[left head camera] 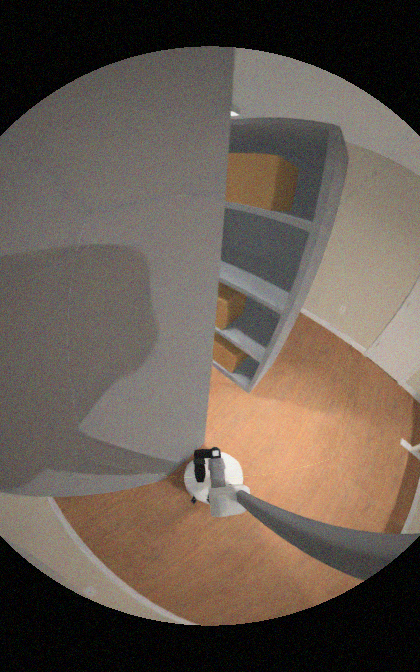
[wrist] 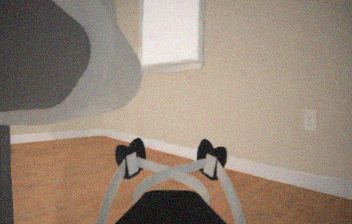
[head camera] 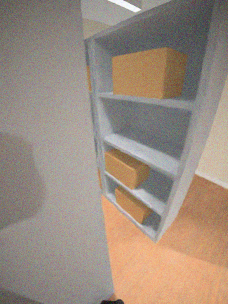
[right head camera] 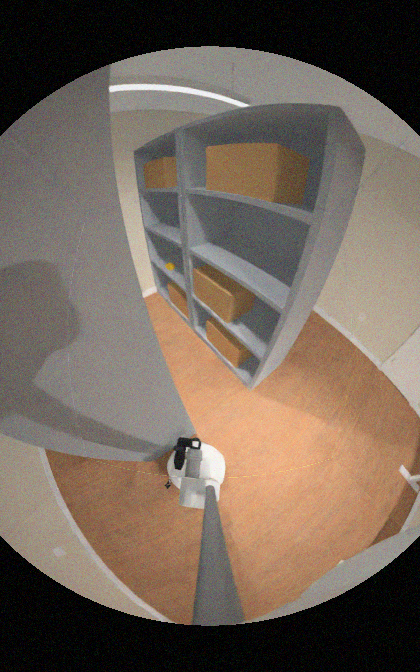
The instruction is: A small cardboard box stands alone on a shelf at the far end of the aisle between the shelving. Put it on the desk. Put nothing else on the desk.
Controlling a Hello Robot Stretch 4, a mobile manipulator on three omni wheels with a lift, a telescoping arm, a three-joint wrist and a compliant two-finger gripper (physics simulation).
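Places are measured from the robot's base along level axes (x ahead, y left, z up), in metres.
Pixels of known places: gripper, fingertip midpoint: (wrist: 171, 151).
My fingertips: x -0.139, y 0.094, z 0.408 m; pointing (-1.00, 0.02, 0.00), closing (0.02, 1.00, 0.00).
For each thing: its middle in the pictures, then the offset to it from my fingertips.
- large upper box at the middle of its body: (head camera: 146, 75) 1.299 m ahead, 0.308 m right, 1.148 m up
- lower box at the middle of its body: (head camera: 126, 165) 1.432 m ahead, 0.184 m right, 0.234 m up
- bottom box at the middle of its body: (head camera: 135, 199) 1.306 m ahead, 0.302 m right, 0.224 m down
The small lone cardboard box cannot be picked out. A grey shelf unit (head camera: 192, 160) (left head camera: 324, 220) (right head camera: 332, 225) holds several cardboard boxes, among them a large upper box (head camera: 140, 74) (left head camera: 252, 180) (right head camera: 242, 170), a lower box (head camera: 122, 167) (left head camera: 227, 306) (right head camera: 215, 292) and a bottom box (head camera: 131, 204) (left head camera: 229, 354) (right head camera: 225, 341). My gripper (wrist: 171, 151) is open and empty in the wrist view, over the floor and away from the shelving. A pale surface (right head camera: 345, 567) at the lower right of the right head view may be the desk; its top is mostly out of view.
A tall grey panel (head camera: 50, 100) (left head camera: 115, 150) (right head camera: 60, 175) stands very close on the left and hides part of the aisle. A small yellow object (right head camera: 170, 266) is on a far shelf. White legs (right head camera: 410, 475) stand at the right. A wall with a window (wrist: 172, 32) shows in the wrist view.
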